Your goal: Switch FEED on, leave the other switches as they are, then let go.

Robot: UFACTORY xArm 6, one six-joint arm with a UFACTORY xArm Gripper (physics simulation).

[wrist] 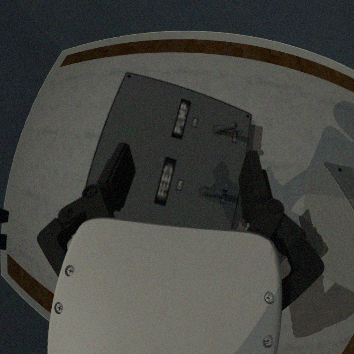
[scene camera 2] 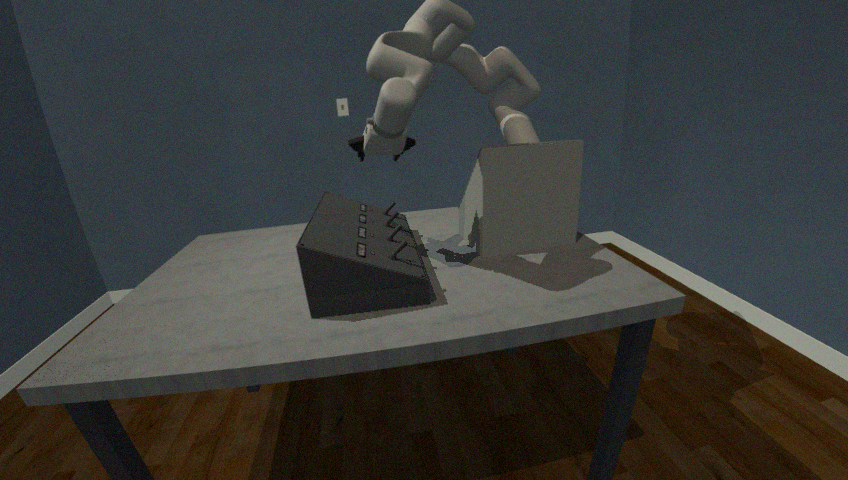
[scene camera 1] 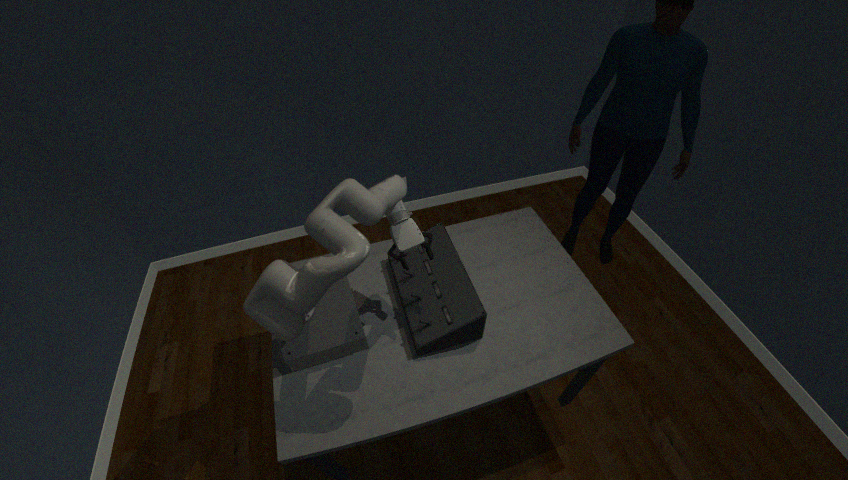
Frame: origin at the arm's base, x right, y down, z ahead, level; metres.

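Seen in the pictures: gripper, between the fingertips: [wrist: 186, 159] [scene camera 2: 378, 156] [scene camera 1: 419, 264]; arm's base, origin of its link: [scene camera 2: 533, 168].
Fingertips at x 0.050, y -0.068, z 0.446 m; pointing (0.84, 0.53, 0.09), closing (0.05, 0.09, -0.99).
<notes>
Offsets run from my fingertips to a thing's middle. "spot": to the spot under its first point. Level surfaces: height alone.
The dark grey sloped switch box @(dx -0.054, dy +0.227, dz +0.071 m) [scene camera 1: 462, 282] [scene camera 2: 333, 226] [wrist: 140, 115] stands on the table with a row of several lever switches. One lever [scene camera 1: 420, 322] [scene camera 2: 404, 251] is at the near end in both scene views. Two levers show in the wrist view, an upper one [wrist: 231, 131] and a lower one @(spot: dx -0.010, dy +0.161, dz -0.035 m) [wrist: 220, 195]. Label windows, an upper one @(spot: dx +0.121, dy +0.170, dz +0.047 m) [wrist: 181, 119] and a lower one [wrist: 165, 181], are too blurred to read, so I cannot tell which switch is FEED. My gripper [scene camera 1: 416, 261] [scene camera 2: 379, 159] [wrist: 186, 159] is open and empty, above the box's far end, apart from the levers.
The pale table @(dy +0.288 m) [scene camera 1: 535, 297] [scene camera 2: 208, 333] carries the box and the arm's large pale base block [scene camera 2: 529, 202], on the lever side of the box. A person [scene camera 1: 642, 89] stands beyond the table's far right corner in scene camera 1.
</notes>
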